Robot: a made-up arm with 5 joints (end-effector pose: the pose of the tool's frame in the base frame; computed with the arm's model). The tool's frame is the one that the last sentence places. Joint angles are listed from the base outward.
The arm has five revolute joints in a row. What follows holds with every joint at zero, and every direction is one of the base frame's.
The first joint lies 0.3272 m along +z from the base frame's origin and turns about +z.
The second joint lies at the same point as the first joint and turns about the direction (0, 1, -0.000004).
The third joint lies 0.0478 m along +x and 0.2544 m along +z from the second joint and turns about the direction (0, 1, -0.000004).
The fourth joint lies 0.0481 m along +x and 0.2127 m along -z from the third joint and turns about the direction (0, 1, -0.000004).
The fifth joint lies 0.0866 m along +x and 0.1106 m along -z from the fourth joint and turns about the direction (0, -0.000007, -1).
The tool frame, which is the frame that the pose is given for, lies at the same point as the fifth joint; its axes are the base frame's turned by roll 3.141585, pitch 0 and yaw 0 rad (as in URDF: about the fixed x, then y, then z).
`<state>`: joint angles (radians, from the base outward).
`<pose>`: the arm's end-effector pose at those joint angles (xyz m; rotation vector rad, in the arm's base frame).
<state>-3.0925 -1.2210 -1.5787 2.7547 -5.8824</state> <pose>0.1050 0.0052 0.5692 -0.5419 -3.0499 0.0155</pose>
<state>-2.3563 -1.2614 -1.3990 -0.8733 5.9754</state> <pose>0.2081 0.2080 0.7301 -0.2057 0.3382 0.4713</pose>
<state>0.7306 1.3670 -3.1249 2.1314 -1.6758</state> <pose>0.3717 0.3331 0.2841 -1.0534 -2.7354 0.4931</pose>
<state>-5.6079 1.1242 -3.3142 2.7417 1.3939</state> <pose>0.3209 0.2570 0.4170 2.4728 -0.9288 -0.3820</pose>
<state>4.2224 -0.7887 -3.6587 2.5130 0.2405</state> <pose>0.1375 0.2577 0.6700 0.5260 -1.1773 1.1477</pose>
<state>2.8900 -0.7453 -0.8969 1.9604 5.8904</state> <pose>-0.1152 0.0296 0.4776 -0.2001 2.8292 -0.1441</pose>
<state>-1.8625 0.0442 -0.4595 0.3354 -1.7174</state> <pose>-0.0817 -0.2720 0.3007 3.0554 -0.2221 -0.0266</pose>
